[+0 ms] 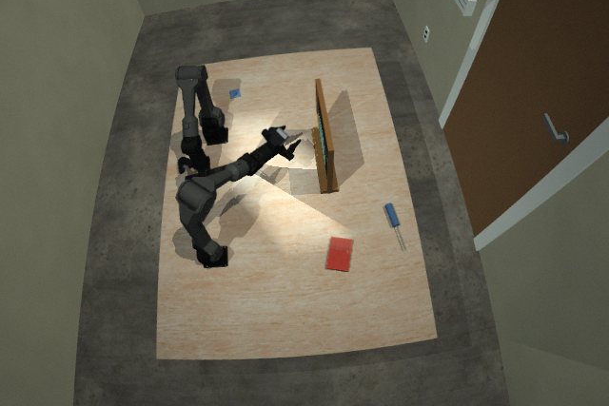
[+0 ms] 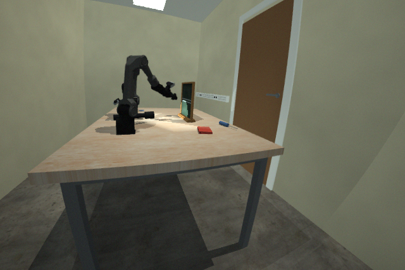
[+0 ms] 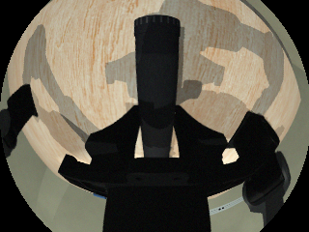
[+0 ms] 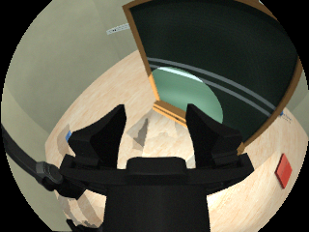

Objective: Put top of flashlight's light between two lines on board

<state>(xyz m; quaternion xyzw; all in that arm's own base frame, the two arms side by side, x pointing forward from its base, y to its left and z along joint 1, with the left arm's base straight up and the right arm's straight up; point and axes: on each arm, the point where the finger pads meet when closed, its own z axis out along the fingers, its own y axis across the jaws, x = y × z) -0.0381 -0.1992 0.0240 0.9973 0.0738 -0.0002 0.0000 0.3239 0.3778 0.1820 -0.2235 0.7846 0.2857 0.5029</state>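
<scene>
My right gripper is now 120 mm short of the framed board, 10 mm to the left of it and 20 mm above it. The rest, counted from my right hand: blue-handled screwdriver 350 mm ahead, 340 mm to the right, 170 mm below; then black flashlight 280 mm behind, 30 mm to the right, 160 mm below; then red block 130 mm ahead, 410 mm to the right, 170 mm below.
The black flashlight is 80 mm ahead of my left hand and 10 mm to the left of it. From my left hand the other things lie so: blue-handled screwdriver 710 mm ahead, 300 mm to the right, 10 mm below; red block 480 mm ahead, 370 mm to the right, 20 mm below; framed board 470 mm ahead, 130 mm above, 30 mm to the left.
</scene>
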